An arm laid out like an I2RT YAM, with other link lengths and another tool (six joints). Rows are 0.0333 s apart.
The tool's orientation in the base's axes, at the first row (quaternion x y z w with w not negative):
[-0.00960 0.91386 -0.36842 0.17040]
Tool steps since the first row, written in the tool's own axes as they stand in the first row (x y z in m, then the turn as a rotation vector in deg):
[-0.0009 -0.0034 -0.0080 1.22 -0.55 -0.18]
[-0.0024 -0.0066 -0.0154 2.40 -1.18 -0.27]
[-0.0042 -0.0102 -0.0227 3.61 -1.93 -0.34]
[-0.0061 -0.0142 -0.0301 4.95 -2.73 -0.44]
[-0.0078 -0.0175 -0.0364 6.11 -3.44 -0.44]
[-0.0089 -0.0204 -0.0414 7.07 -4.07 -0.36]
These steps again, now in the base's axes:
[-0.0021 0.0030 0.0079 -1.27 -0.45 0.12]
[-0.0034 0.0059 0.0155 -2.47 -1.02 0.25]
[-0.0044 0.0084 0.0234 -3.72 -1.69 0.44]
[-0.0054 0.0107 0.0316 -5.10 -2.40 0.64]
[-0.0061 0.0128 0.0386 -6.27 -3.09 0.76]
[-0.0070 0.0142 0.0443 -7.21 -3.73 0.84]

